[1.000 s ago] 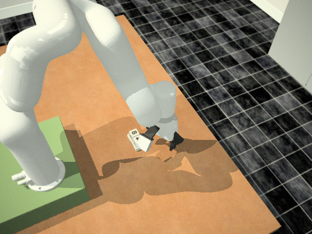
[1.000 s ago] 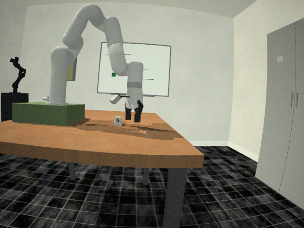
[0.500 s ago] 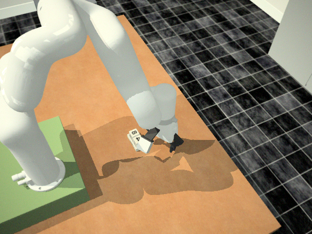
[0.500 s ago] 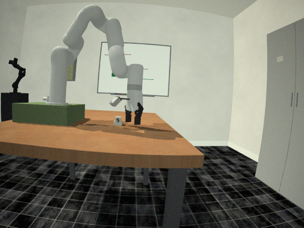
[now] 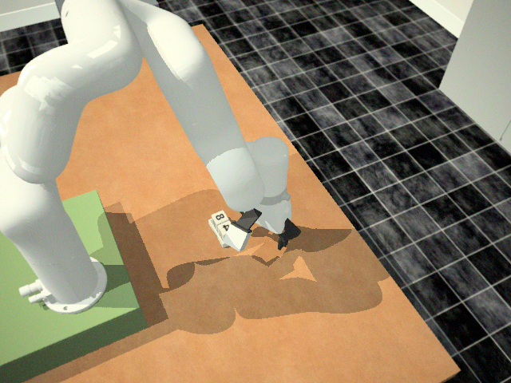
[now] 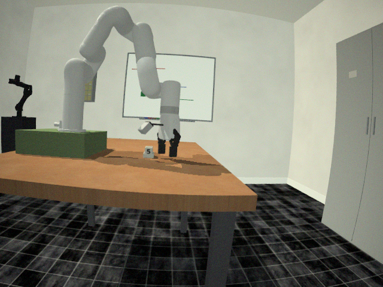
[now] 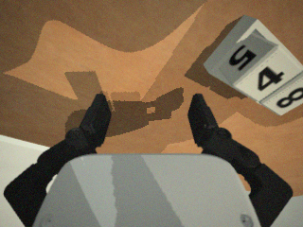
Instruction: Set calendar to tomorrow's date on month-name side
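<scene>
Now: the calendar cube 8 cm behind my hand and 5 cm to the left of it. The rest, counted from my hand: calendar tray (8 cm behind, 7 cm to the left, 2 cm below).
</scene>
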